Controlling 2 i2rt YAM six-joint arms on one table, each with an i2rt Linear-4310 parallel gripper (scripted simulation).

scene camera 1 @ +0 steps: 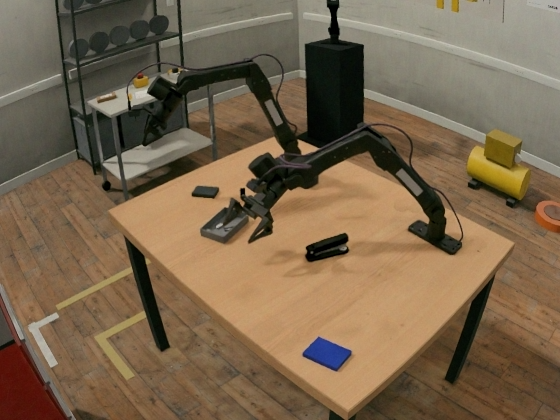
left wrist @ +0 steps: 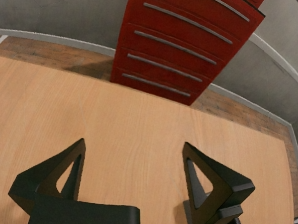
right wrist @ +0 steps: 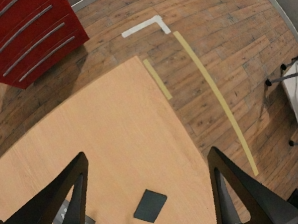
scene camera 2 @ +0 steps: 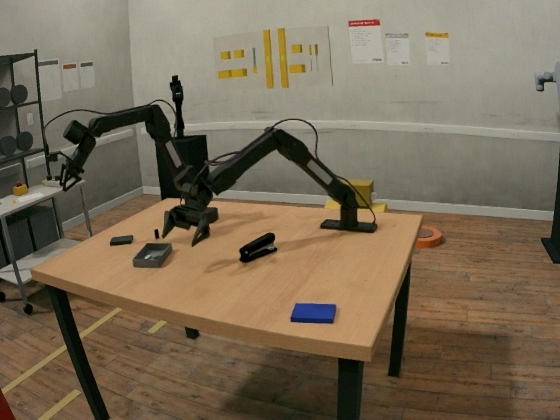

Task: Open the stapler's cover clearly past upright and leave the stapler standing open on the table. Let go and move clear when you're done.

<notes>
In view: my left gripper (scene camera 1: pixel 235 234), my right gripper (scene camera 1: pixel 144 139), a black pad (right wrist: pixel 150 200), a blue pad (scene camera 1: pixel 326 353) and a stapler (scene camera 1: pixel 342 249).
The blue pad also shows in scene camera 2 (scene camera 2: pixel 315 313). My left gripper also shows in the left wrist view (left wrist: pixel 134 145) and in scene camera 2 (scene camera 2: pixel 176 241). My right gripper shows as well in the right wrist view (right wrist: pixel 148 156) and in scene camera 2 (scene camera 2: pixel 62 188). The left wrist view misses the black pad: it is out of frame. The left wrist view does not show the blue pad: it is out of frame.
</notes>
